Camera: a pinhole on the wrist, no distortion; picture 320 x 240 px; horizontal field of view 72.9 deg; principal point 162.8 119.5 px. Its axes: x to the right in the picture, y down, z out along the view. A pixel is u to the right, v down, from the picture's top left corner.
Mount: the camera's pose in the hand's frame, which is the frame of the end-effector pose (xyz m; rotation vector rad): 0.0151 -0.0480 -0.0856 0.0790 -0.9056 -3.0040
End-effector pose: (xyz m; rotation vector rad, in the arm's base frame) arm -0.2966 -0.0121 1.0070 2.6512 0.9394 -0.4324
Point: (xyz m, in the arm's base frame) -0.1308 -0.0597 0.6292
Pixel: 32 186
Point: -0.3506 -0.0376 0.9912
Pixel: 267 197
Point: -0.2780 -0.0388 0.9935
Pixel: 171 108
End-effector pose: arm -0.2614 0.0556 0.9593 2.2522 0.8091 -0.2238
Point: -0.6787 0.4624 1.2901
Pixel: behind the camera
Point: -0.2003 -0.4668 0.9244
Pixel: 228 110
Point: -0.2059 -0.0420 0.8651
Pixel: 136 173
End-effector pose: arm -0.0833 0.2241 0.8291 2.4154 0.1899 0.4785
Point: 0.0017 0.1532 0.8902
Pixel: 74 50
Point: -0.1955 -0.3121 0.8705
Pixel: 249 32
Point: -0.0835 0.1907 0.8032
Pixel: 202 153
